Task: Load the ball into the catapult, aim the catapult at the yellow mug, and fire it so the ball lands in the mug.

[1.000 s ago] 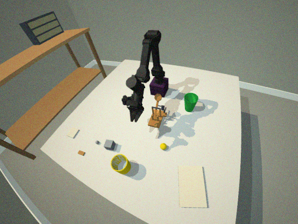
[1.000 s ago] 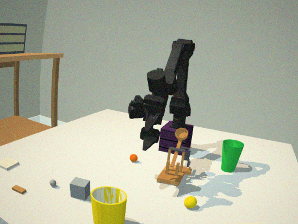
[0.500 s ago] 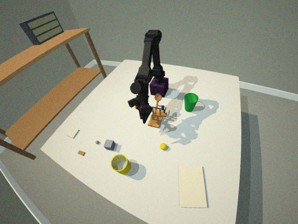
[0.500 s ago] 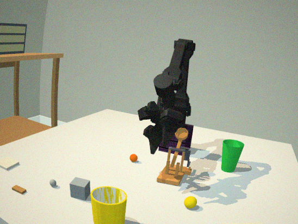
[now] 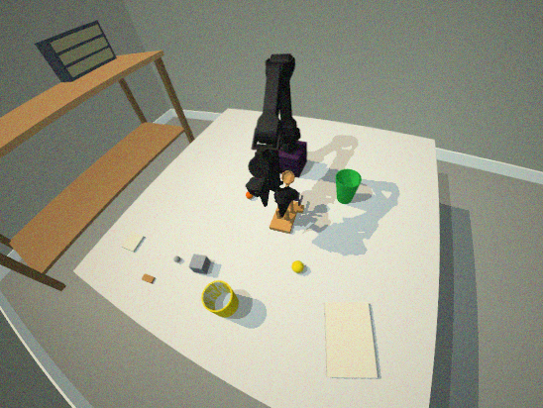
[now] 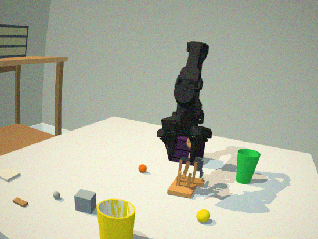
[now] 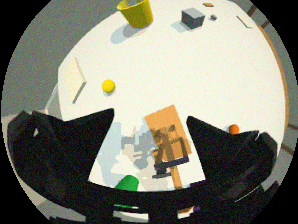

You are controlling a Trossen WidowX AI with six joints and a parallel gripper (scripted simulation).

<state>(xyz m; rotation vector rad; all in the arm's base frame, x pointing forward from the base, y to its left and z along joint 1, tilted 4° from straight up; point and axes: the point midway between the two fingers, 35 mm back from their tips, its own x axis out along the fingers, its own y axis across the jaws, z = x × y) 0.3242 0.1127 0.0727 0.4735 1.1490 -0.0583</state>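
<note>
The wooden catapult is 110 mm behind my gripper tip and 50 mm below it. Round my gripper tip: grey cube: 250 mm ahead, 160 mm to the right, 100 mm below; orange ball: 100 mm behind, 190 mm to the right, 110 mm below; yellow ball: 90 mm ahead, 140 mm to the left, 110 mm below.
</note>
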